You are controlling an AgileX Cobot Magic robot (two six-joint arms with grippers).
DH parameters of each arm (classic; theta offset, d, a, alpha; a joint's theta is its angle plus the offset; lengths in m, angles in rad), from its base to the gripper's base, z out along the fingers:
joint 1: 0 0.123 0 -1.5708
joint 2: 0.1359 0 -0.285 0
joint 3: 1.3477 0 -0.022 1.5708
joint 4: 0 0.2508 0 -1.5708
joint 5: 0 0 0.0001 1.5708
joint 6: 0 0.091 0 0
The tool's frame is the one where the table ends.
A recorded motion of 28 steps. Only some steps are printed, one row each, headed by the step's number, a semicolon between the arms.
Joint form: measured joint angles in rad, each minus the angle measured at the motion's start. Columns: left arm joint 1, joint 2, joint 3, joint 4, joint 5, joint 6; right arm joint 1, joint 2, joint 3, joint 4, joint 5, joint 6.
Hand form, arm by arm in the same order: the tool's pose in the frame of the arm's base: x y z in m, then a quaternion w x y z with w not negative. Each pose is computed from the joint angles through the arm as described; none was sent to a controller.
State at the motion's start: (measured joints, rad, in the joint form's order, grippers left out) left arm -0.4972 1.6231 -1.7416 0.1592 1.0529 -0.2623; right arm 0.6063 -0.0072 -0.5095 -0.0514 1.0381 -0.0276
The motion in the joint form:
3: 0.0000 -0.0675 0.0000 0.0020 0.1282 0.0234; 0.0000 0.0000 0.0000 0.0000 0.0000 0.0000
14: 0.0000 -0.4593 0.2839 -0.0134 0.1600 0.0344; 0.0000 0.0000 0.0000 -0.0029 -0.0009 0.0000
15: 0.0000 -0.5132 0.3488 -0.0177 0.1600 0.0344; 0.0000 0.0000 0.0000 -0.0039 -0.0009 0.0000
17: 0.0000 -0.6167 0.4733 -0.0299 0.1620 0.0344; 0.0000 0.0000 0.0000 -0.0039 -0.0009 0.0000
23: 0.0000 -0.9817 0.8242 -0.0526 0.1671 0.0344; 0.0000 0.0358 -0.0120 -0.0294 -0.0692 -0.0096
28: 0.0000 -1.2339 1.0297 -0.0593 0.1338 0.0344; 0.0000 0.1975 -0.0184 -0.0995 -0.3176 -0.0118
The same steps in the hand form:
3: 0.2925 -0.1434 0.4240 0.33155 0.12603 0.93405 -0.04171; -0.0028 -0.0069 0.2818 0.52298 -0.26173 0.80086 0.12890
14: 0.1898 -0.0889 0.4448 0.36260 0.12401 0.92173 -0.05965; -0.0027 -0.0070 0.2819 0.52374 -0.26160 0.80061 0.12761
15: 0.1771 -0.0825 0.4371 0.35711 0.12471 0.92376 -0.05986; -0.0026 -0.0071 0.2819 0.52387 -0.26158 0.80061 0.12713
17: 0.1532 -0.0706 0.4200 0.34504 0.12594 0.92805 -0.06179; -0.0026 -0.0071 0.2819 0.52387 -0.26158 0.80061 0.12713
23: 0.0771 -0.0315 0.3642 0.34517 0.12527 0.92720 -0.07396; 0.0039 -0.0046 0.2912 0.54568 -0.26279 0.78699 0.11752
28: 0.0386 -0.0114 0.3225 0.37877 0.12301 0.91283 -0.09028; 0.0349 0.0132 0.3117 0.59045 -0.26931 0.75483 0.09525

